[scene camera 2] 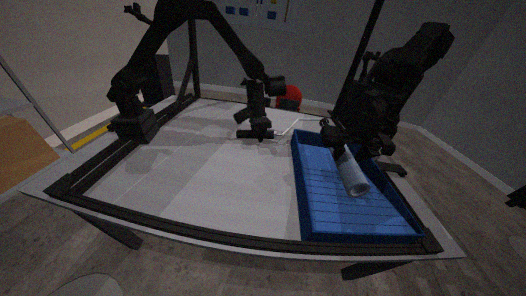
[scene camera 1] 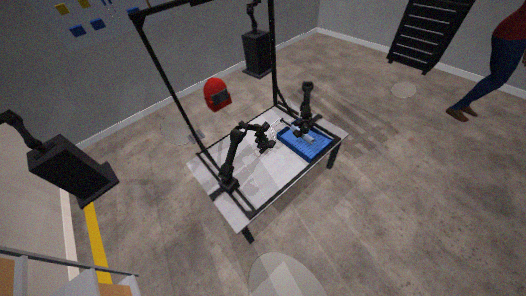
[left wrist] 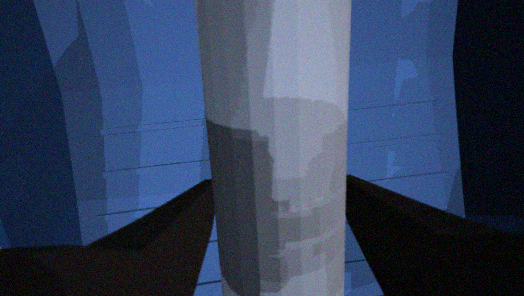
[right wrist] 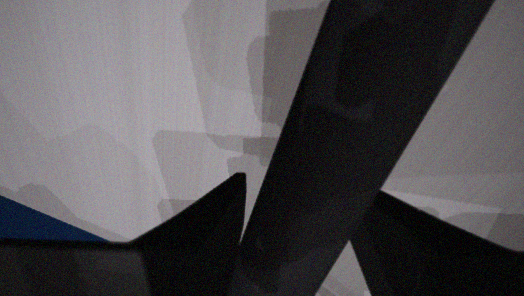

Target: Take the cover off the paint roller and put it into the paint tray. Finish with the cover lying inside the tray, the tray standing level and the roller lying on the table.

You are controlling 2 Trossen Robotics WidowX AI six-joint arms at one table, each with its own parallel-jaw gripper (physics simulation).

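Places are measured from the left arm's base along level axes (x left, y back, z up), in metres.
Pixels of known places: left gripper, between the fingertips: (scene camera 2: 343, 161) (scene camera 1: 302, 135) (left wrist: 277, 186); right gripper, between the fingertips: (scene camera 2: 259, 140) (scene camera 1: 268, 147) (right wrist: 292, 183); right arm's base, origin of its link: (scene camera 2: 132, 114) (scene camera 1: 227, 181).
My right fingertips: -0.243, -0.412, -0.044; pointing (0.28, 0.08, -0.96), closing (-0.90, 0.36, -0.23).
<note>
Behind a point stands the place of what it marks, as x, y, z.
The white tubular roller cover (scene camera 1: 308, 138) {0.070, -0.336, 0.053} (scene camera 2: 353, 175) {0.073, -0.344, 0.052} (left wrist: 295, 125) {-0.006, -0.261, 0.056} slants across the blue paint tray (scene camera 1: 312, 151) {0.116, -0.411, -0.010} (scene camera 2: 340, 215) {0.117, -0.405, -0.011}, its open end low over the tray floor. Whether it touches the floor cannot be told. My left gripper (scene camera 2: 344, 146) (left wrist: 277, 186) {0.018, -0.281, 0.025} is shut on the cover, above the tray's back part. My right gripper (scene camera 2: 260, 135) {-0.243, -0.412, -0.044} (right wrist: 292, 183) {-0.243, -0.412, -0.044} is shut on the roller's black handle (right wrist: 360, 115) {-0.275, -0.449, -0.014}, beside the tray. The roller's thin wire frame (scene camera 2: 287, 131) {-0.211, -0.316, -0.003} runs from the handle towards the tray's back edge. My left gripper hides where cover and roller end meet.
Dark rails (scene camera 2: 200, 231) {-0.001, -0.682, -0.040} border the white table (scene camera 2: 225, 190) {-0.086, -0.600, -0.055}. The tray stands near the table's right end in scene camera 2. A black upright post (scene camera 1: 272, 55) {-0.312, 0.147, 0.475} rises behind the arms. A red helmet-like object (scene camera 1: 217, 94) (scene camera 2: 289, 97) is beyond the table.
</note>
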